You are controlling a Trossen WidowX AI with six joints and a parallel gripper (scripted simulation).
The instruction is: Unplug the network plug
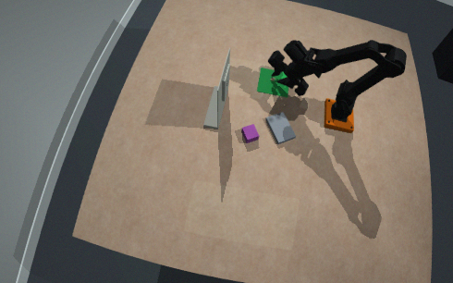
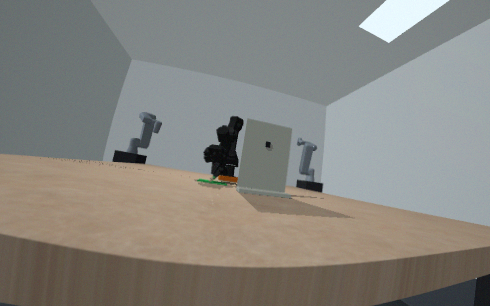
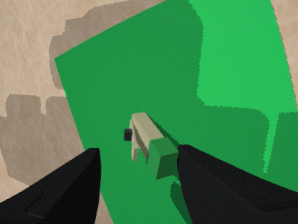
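Now: the network plug 1 cm below my gripper tip. Round my gripper tip: panel 17 cm ahead, 17 cm to the left, 8 cm above; green square 2 cm below; grey block 5 cm behind, 20 cm to the left, 2 cm below.
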